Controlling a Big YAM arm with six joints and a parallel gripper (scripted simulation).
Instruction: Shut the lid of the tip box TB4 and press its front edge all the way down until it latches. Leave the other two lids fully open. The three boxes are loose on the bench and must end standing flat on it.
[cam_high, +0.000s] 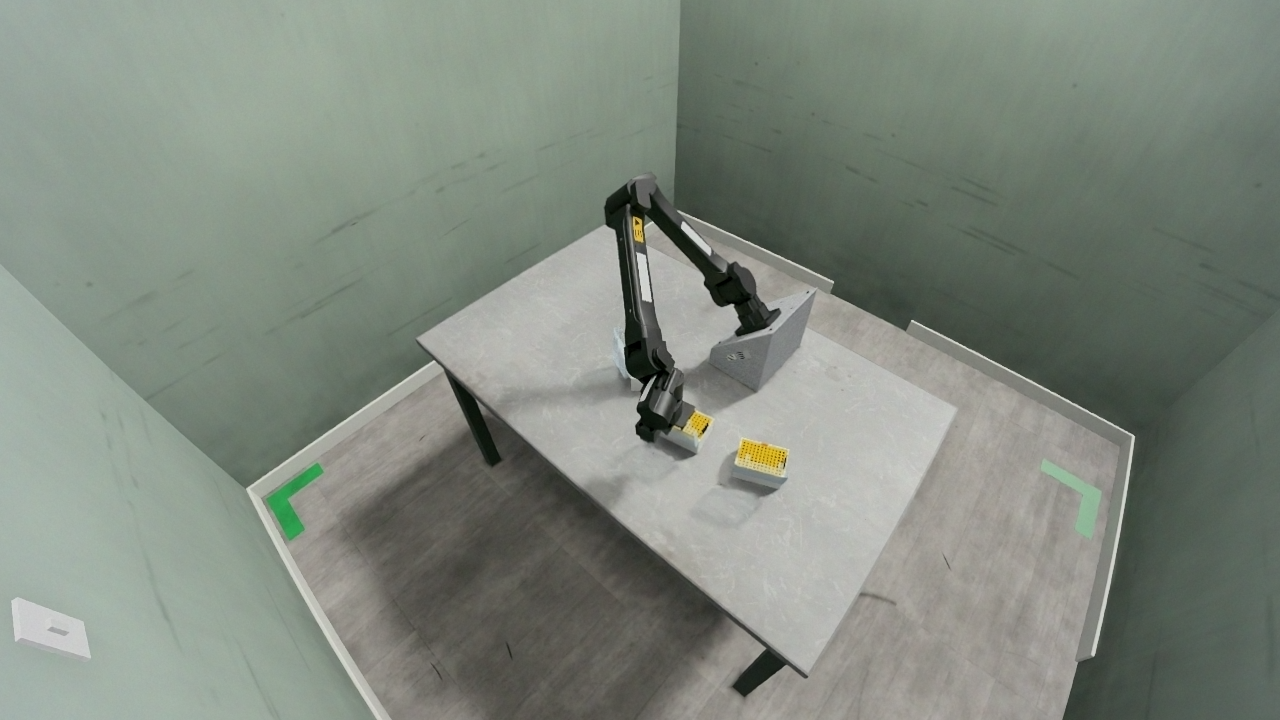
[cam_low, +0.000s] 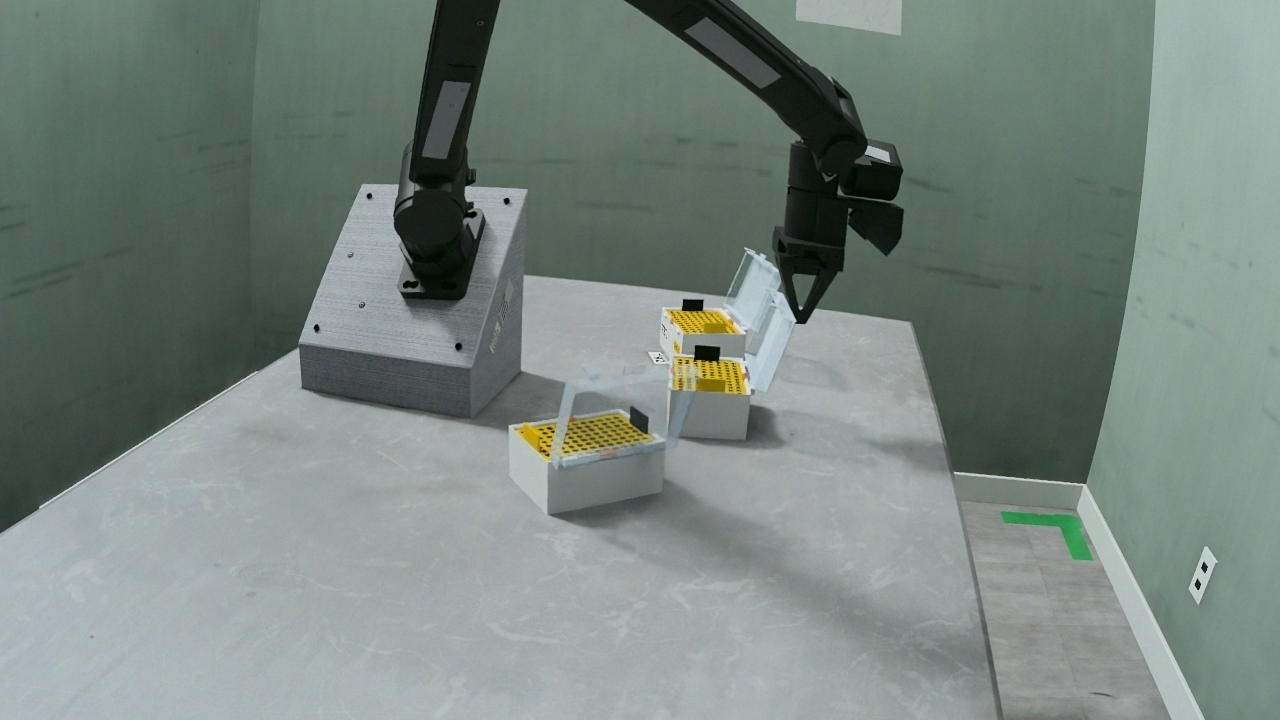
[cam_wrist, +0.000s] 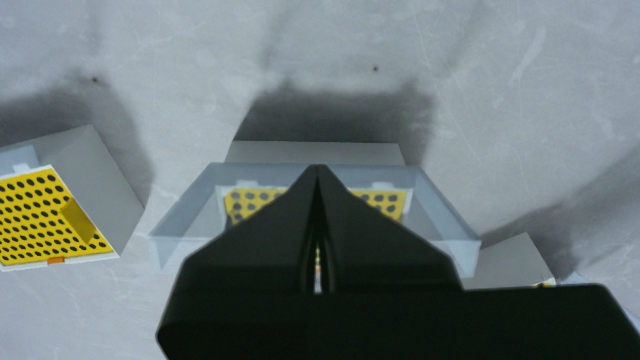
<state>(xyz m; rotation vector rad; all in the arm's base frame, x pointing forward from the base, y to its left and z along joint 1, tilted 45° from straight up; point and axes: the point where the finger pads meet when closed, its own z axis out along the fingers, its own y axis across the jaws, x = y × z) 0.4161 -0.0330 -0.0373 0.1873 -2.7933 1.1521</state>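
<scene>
The tip box lies 9 cm behind my hand, 1 cm to the right of it and 6 cm below it. The rest, counted from my hand: tag (23 cm behind, 18 cm to the right, 13 cm below).
</scene>
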